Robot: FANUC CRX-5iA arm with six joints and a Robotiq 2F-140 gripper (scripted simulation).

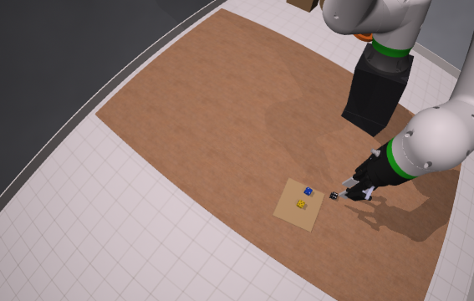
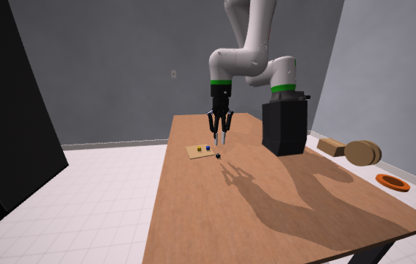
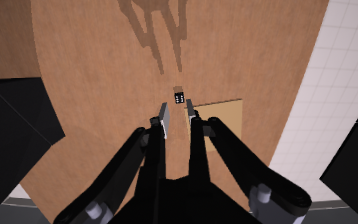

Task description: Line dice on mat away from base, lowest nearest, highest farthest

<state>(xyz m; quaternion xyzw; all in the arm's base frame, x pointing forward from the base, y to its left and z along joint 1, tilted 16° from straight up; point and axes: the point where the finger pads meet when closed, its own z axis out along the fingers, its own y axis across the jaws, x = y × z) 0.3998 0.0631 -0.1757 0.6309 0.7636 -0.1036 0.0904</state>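
Now: the black die 100 mm below my hand. Round my hand: blue die: 50 mm ahead, 90 mm to the right, 100 mm below; yellow die: 100 mm ahead, 90 mm to the right, 100 mm below; tan mat: 100 mm ahead, 90 mm to the right, 110 mm below.
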